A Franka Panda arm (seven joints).
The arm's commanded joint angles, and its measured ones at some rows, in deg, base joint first. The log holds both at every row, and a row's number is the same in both.
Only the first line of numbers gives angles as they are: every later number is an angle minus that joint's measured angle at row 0.
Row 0, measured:
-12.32 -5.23 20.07 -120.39 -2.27 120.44 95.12
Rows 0 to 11, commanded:
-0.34 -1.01 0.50 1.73 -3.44 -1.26 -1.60
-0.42 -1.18 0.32 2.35 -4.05 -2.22 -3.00
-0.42 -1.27 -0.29 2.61 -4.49 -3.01 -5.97
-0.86 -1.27 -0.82 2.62 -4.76 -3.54 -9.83
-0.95 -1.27 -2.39 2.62 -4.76 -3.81 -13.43
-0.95 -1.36 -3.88 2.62 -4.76 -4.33 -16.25
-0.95 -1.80 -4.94 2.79 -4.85 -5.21 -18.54
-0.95 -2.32 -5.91 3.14 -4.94 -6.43 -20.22
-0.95 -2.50 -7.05 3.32 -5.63 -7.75 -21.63
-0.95 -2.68 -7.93 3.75 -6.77 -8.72 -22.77
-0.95 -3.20 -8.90 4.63 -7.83 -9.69 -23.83
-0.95 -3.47 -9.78 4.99 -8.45 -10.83 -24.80
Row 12, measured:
-0.94 -1.72 -7.99 3.25 -5.86 -6.89 -21.75
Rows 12 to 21, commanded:
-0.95 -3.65 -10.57 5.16 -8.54 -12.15 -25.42
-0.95 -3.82 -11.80 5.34 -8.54 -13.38 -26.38
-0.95 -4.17 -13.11 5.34 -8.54 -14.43 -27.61
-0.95 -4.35 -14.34 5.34 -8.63 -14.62 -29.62
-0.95 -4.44 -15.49 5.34 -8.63 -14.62 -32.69
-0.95 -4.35 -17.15 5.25 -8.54 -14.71 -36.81
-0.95 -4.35 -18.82 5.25 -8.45 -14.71 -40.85
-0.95 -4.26 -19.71 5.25 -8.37 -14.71 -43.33
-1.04 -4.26 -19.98 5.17 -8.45 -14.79 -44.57
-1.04 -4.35 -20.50 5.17 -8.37 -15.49 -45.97
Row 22, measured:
-1.11 -3.90 -19.36 4.95 -7.64 -13.50 -41.14
